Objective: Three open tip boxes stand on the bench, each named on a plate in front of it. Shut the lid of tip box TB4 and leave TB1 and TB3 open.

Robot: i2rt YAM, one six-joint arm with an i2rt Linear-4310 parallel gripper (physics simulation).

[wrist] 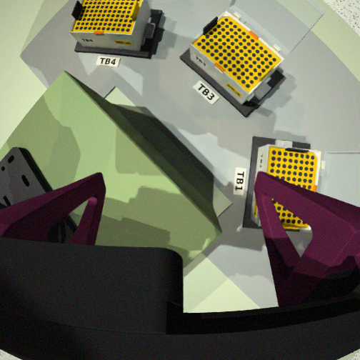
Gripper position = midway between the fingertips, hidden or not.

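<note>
You'd see my gripper point(179, 180) here, along with a grey mat point(307, 105) and a yellow rack point(297, 166).
</note>
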